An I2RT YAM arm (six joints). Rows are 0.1 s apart.
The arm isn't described. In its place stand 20 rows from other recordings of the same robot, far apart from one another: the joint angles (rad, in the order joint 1, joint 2, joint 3, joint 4, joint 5, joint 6), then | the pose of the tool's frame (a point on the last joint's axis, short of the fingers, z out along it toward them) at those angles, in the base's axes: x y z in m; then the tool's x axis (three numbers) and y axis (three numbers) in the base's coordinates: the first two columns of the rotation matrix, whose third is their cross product.
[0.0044, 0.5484, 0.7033, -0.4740, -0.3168, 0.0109] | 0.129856, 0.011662, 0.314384, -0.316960, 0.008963, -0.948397, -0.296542, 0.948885, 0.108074
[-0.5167, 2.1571, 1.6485, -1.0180, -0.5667, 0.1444] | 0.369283, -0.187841, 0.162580, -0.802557, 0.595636, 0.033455, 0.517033, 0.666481, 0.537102
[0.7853, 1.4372, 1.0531, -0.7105, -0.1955, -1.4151] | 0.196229, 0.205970, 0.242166, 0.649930, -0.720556, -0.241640, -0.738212, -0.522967, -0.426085
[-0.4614, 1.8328, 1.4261, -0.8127, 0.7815, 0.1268] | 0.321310, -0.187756, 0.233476, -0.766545, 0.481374, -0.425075, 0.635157, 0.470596, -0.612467
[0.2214, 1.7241, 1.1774, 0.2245, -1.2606, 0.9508] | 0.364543, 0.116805, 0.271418, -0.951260, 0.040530, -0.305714, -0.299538, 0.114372, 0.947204
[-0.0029, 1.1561, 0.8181, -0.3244, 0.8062, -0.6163] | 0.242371, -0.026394, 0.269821, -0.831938, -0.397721, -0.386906, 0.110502, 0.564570, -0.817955
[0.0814, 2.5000, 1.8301, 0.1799, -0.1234, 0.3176] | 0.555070, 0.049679, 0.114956, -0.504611, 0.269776, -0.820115, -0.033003, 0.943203, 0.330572
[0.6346, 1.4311, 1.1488, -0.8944, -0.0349, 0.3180] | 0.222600, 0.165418, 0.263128, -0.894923, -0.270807, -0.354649, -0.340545, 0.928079, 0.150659
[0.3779, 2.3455, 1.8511, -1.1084, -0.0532, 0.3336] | 0.413178, 0.166060, 0.129232, -0.997880, -0.044332, 0.047637, -0.042454, 0.998308, 0.039740
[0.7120, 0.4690, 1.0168, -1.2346, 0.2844, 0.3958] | 0.041390, 0.022526, 0.343060, -0.621362, -0.047430, -0.782087, -0.241992, 0.960983, 0.133982
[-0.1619, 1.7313, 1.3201, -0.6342, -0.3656, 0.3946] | 0.361825, -0.046201, 0.238396, -0.798356, 0.494184, -0.344108, 0.303843, 0.823936, 0.478339
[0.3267, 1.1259, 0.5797, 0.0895, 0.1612, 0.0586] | 0.233738, 0.073168, 0.227681, -0.427507, -0.083822, -0.900117, -0.155554, 0.987662, -0.018094
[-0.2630, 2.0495, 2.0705, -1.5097, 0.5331, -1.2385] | 0.375627, -0.119869, 0.308650, -0.563632, -0.691363, 0.452036, -0.823549, 0.512682, -0.242744
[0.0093, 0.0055, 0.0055, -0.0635, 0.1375, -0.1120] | 0.110086, -0.003856, 0.168020, -0.077315, -0.111435, -0.990760, 0.119682, 0.985511, -0.120184
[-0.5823, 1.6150, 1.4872, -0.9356, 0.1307, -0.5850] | 0.277593, -0.188339, 0.310002, -0.938885, -0.037300, -0.342203, 0.095590, 0.926762, -0.363282
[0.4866, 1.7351, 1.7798, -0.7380, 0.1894, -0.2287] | 0.347037, 0.176011, 0.375198, -0.475090, -0.503231, -0.721837, -0.450707, 0.843716, -0.291559
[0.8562, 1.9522, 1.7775, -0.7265, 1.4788, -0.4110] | 0.300648, 0.292453, 0.314449, -0.605112, -0.753502, -0.257048, 0.102389, 0.246533, -0.963710
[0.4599, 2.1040, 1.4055, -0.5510, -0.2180, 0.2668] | 0.368231, 0.190987, 0.126059, -0.950547, -0.183576, -0.250521, -0.252896, 0.925724, 0.281208
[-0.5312, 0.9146, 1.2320, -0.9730, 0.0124, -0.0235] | 0.137593, -0.081352, 0.389326, -0.537583, 0.288595, -0.792286, 0.502511, 0.864174, -0.026184
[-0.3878, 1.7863, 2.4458, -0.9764, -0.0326, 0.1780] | 0.312818, -0.126528, 0.534781, -0.222080, 0.281879, -0.933394, 0.394841, 0.901294, 0.178242
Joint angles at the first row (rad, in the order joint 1, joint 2, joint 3, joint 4, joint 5, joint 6):
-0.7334, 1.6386, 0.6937, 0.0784, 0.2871, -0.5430
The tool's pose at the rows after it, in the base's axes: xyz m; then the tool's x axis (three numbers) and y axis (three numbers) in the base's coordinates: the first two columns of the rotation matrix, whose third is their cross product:
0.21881, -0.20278, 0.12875, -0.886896, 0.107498, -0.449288, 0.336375, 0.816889, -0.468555
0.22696, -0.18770, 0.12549, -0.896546, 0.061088, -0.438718, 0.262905, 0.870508, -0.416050
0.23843, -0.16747, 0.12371, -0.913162, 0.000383, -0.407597, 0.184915, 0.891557, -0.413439
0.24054, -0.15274, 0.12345, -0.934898, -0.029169, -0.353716, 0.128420, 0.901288, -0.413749
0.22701, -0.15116, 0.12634, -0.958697, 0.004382, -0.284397, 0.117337, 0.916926, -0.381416
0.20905, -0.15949, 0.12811, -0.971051, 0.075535, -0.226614, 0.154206, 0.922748, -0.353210
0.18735, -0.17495, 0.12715, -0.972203, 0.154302, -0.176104, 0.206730, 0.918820, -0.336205
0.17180, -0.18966, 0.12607, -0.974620, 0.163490, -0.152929, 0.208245, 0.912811, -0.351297
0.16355, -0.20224, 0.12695, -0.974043, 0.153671, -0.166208, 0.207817, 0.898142, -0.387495
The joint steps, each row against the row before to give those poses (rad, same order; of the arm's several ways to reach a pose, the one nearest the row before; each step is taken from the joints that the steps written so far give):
0.0118, 0.0000, 0.0000, -0.0267, -0.0691, -0.0008
0.0500, -0.0003, 0.0000, -0.0462, -0.0568, 0.0008
0.0805, -0.0012, 0.0004, -0.0358, 0.0133, 0.0003
0.0504, -0.0133, 0.0000, -0.0679, 0.0271, -0.0003
-0.0207, -0.0363, -0.0004, -0.1225, -0.0004, -0.0004
-0.0633, -0.0244, -0.0004, -0.0942, 0.0000, 0.0000
-0.0988, -0.0084, -0.0034, -0.0553, -0.0004, -0.0256
-0.0835, 0.0000, -0.0061, 0.0107, 0.0000, -0.0782
-0.0565, 0.0000, -0.0049, 0.0533, 0.0000, -0.0652

